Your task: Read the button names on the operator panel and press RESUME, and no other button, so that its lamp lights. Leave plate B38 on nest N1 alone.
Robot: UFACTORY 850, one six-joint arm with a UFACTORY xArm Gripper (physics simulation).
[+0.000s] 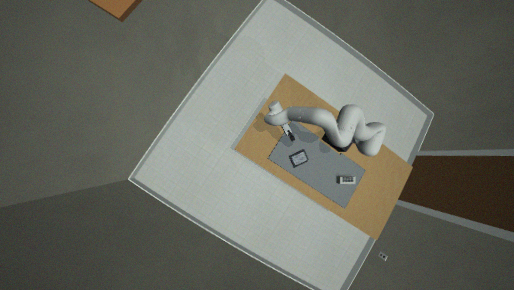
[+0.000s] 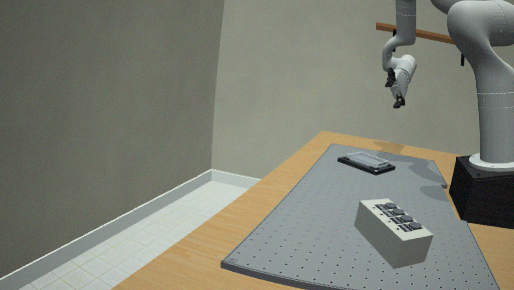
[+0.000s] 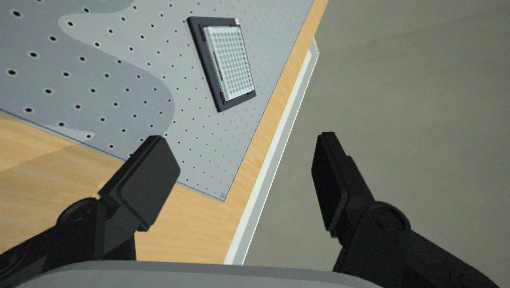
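The operator panel [image 1: 346,180] [image 2: 392,235] is a pale box on the grey perforated board, at its end away from the plate. Its sloped top carries a row of several dark round buttons with labels too small to read; no lit lamp can be made out. The clear plate B38 [image 1: 299,158] [image 2: 366,160] [image 3: 231,62] lies in a dark nest at the other end of the board. My gripper [image 1: 289,135] [image 2: 394,90] [image 3: 241,152] is open and empty, high above the board's end on the plate's side, far from the panel.
The grey board [image 1: 320,170] [image 2: 300,225] [image 3: 200,150] lies on the wooden table [image 1: 385,200] [image 2: 195,245] [image 3: 175,225]. The arm's black base [image 2: 480,197] stands beside the board. A wooden rail [image 2: 430,35] shows on the wall behind the arm.
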